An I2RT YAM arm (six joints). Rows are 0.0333 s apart.
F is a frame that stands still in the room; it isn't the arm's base.
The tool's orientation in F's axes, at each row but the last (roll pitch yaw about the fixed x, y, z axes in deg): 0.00, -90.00, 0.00; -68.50, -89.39, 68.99; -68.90, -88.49, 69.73; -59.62, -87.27, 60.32; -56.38, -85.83, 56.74; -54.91, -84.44, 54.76; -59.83, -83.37, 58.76; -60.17, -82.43, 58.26; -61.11, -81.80, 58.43; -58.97, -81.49, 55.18
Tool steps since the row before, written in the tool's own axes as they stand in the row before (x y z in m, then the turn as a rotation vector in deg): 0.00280, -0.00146, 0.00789, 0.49, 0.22, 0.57; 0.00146, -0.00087, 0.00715, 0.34, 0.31, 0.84; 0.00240, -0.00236, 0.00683, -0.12, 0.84, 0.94; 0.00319, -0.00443, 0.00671, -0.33, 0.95, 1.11; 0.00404, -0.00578, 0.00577, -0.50, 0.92, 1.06; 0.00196, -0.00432, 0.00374, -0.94, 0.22, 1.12; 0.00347, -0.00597, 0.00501, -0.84, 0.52, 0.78; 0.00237, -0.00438, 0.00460, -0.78, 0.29, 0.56; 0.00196, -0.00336, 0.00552, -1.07, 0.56, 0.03; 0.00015, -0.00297, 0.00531, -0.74, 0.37, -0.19
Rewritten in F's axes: -0.00789, -0.00146, 0.00280, -0.57, 0.22, 0.49; -0.00714, -0.00092, 0.00150, -0.84, 0.31, 0.34; -0.00677, -0.00240, 0.00252, -0.95, 0.82, -0.13; -0.00658, -0.00437, 0.00353, -1.13, 0.92, -0.34; -0.00556, -0.00555, 0.00461, -1.09, 0.88, -0.51; -0.00363, -0.00413, 0.00250, -1.17, 0.15, -0.89; -0.00489, -0.00549, 0.00433, -0.82, 0.45, -0.84; -0.00455, -0.00391, 0.00315, -0.60, 0.22, -0.77; -0.00549, -0.00281, 0.00274, -0.09, 0.43, -1.13; -0.00545, -0.00255, 0.00093, 0.15, 0.26, -0.79
